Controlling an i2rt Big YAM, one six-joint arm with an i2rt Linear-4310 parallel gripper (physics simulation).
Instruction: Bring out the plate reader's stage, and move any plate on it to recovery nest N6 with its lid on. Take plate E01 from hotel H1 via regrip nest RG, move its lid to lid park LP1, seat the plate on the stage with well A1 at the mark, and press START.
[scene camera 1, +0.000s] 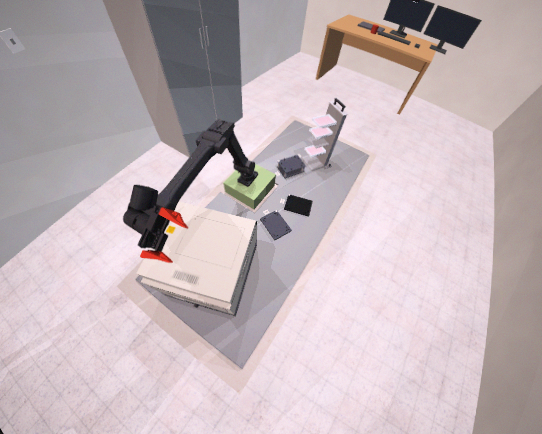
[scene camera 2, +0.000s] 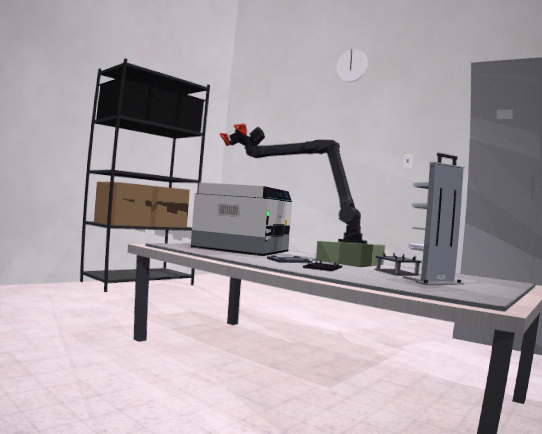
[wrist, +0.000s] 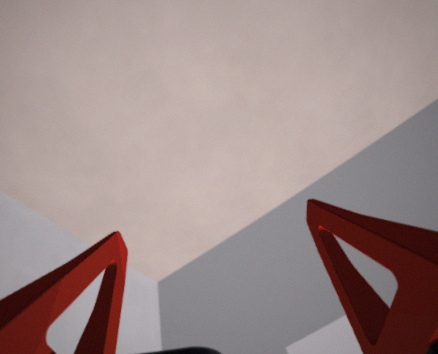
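Pixels of known places: gripper, fingertip midpoint: (scene camera 1: 178, 245) (scene camera 2: 226, 130) (wrist: 214, 226); arm's base at its link origin: (scene camera 1: 248, 177) (scene camera 2: 352, 242).
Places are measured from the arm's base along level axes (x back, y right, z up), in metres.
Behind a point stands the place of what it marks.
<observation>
My gripper (scene camera 1: 179, 244) @[y 0.651, x -0.226, z 0.521 m] (scene camera 2: 228, 130) @[y 0.651, x -0.226, z 0.521 m] (wrist: 214, 226) @[y 0.651, x -0.226, z 0.521 m] is open and empty, with red fingers wide apart, high above the plate reader (scene camera 1: 215, 245) @[y 0.529, x -0.195, z 0.233 m] (scene camera 2: 230, 225) @[y 0.494, x -0.314, z 0.036 m]. The reader is a pale box with a green light on its front; its stage cannot be made out. A grey upright hotel (scene camera 1: 334, 137) @[y -0.462, x -0.356, z 0.173 m] (scene camera 2: 433, 260) @[y -0.499, x -0.353, z -0.008 m] stands at the table's other end, with several shelf levels. Three pink-topped plates show on it: top (scene camera 1: 324, 120) @[y -0.439, x -0.266, z 0.273 m], middle (scene camera 1: 320, 132) @[y -0.423, x -0.268, z 0.195 m] and lower (scene camera 1: 315, 150) @[y -0.434, x -0.269, z 0.038 m]. A raised dark nest (scene camera 1: 291, 166) @[y -0.270, x -0.176, z -0.032 m] (scene camera 2: 398, 259) @[y -0.317, x -0.221, z -0.031 m] stands beside it. Labels are too small to read.
A black flat holder (scene camera 1: 298, 205) @[y -0.041, x -0.350, z -0.081 m] (scene camera 2: 322, 266) @[y -0.063, x -0.384, z -0.081 m] and a grey flat holder (scene camera 1: 275, 225) @[y 0.163, x -0.296, z -0.079 m] (scene camera 2: 290, 259) @[y 0.126, x -0.330, z -0.079 m] lie between reader and hotel. The arm stands on a green block (scene camera 1: 240, 195) @[y 0.117, x -0.020, z -0.035 m] (scene camera 2: 340, 253) @[y -0.008, x -0.131, z -0.045 m]. A tall cupboard (scene camera 1: 180, 60) and a shelf unit (scene camera 2: 145, 274) stand away from the table (scene camera 2: 350, 292) @[y -0.322, x -0.649, z -0.115 m].
</observation>
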